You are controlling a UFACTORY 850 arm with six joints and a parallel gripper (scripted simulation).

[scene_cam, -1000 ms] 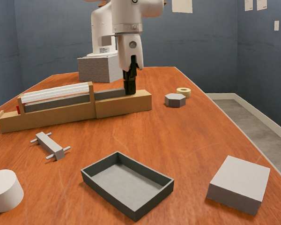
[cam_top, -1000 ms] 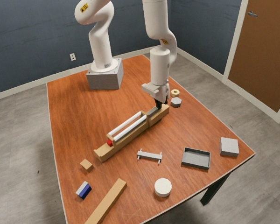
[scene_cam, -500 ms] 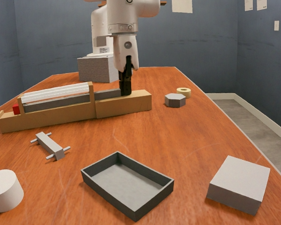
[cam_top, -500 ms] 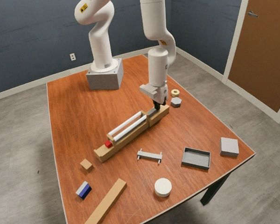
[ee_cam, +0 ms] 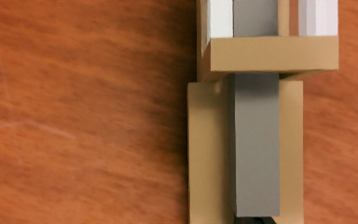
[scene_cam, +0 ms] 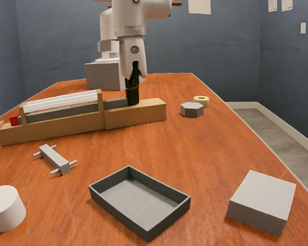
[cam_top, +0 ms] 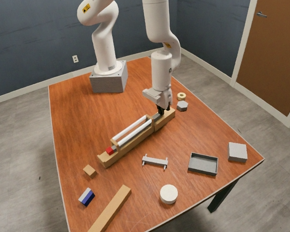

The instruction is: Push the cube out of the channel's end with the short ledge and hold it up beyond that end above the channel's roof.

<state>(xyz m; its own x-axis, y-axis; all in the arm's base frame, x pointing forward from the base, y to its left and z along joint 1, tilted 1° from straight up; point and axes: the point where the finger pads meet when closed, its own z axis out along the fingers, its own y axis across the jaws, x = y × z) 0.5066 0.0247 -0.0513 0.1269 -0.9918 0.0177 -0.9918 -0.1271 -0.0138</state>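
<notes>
Now: the red cube 330 mm to the right of my hand, 40 mm ahead of it and 10 mm below it. From my hand the other things lie so: grey bar (90 mm to the right, 10 mm below, 10 mm ahead); then yellow ring (220 mm to the left, 70 mm behind, 50 mm below); then grey pegged block (190 mm to the right, 180 mm ahead, 60 mm below).
</notes>
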